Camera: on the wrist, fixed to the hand. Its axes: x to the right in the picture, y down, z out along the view.
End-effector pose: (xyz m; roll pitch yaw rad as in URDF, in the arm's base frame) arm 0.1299 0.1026 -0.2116 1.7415 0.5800 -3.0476
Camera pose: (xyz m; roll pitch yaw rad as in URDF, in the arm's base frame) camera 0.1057 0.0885 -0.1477 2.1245 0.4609 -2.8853
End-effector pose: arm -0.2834 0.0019 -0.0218 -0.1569 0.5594 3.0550
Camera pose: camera -0.2597 -0.0604 -0.0423 0.1937 0.7321 3.1355
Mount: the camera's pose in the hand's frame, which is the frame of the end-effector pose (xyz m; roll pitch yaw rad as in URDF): -0.0137 0.0644 -0.0230 0.3091 0.1624 0.0874
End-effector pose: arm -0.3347 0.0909 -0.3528 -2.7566 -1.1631 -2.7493
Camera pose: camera -0.3582 0.1551 -0.3665 -2.0211 -1.2503 3.0714
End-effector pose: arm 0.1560 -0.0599 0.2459 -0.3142 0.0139 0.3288
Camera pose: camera 0.1250 -0.0133 0.2043 -0.0088 0.1953 0.3614
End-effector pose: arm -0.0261 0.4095 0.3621 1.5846 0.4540 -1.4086
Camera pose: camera -0.0017 0.3972 0.4263 1.9550 0.3594 -1.2363
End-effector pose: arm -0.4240 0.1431 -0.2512 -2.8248 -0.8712 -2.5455
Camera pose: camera -0.4539 0.2054 -0.2605 -2.3285 -0.9860 -2.7874
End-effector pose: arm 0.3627 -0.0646 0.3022 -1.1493 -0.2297 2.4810
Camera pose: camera 0.3577 -0.0675 0.2327 -0.8297 -0.0830 2.3681
